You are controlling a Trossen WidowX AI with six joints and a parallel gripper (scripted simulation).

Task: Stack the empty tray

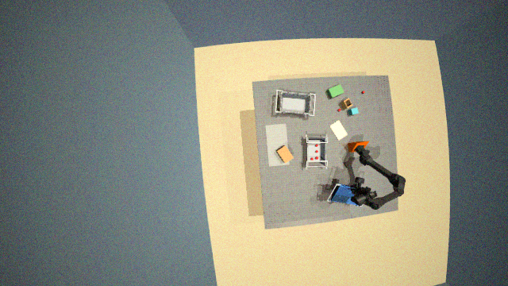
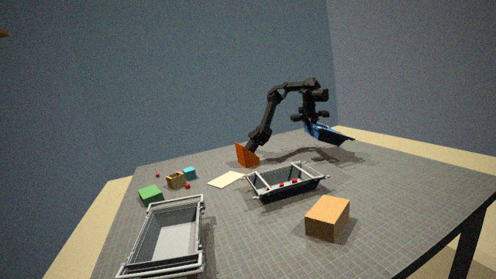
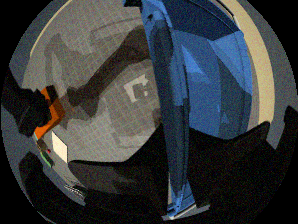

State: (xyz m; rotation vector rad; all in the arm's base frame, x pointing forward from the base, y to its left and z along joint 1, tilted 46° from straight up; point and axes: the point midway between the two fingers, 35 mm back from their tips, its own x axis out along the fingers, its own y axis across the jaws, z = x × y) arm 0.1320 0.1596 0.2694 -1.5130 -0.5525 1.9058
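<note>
The blue tray lies 20 mm ahead of my gripper tip and 70 mm to the left of it. Also, from my gripper tip: cream card 20 mm ahead, 460 mm to the right, 120 mm below; cyan cube 120 mm behind, 620 mm to the right, 100 mm below; small brown box 50 mm behind, 690 mm to the right, 110 mm below.
</note>
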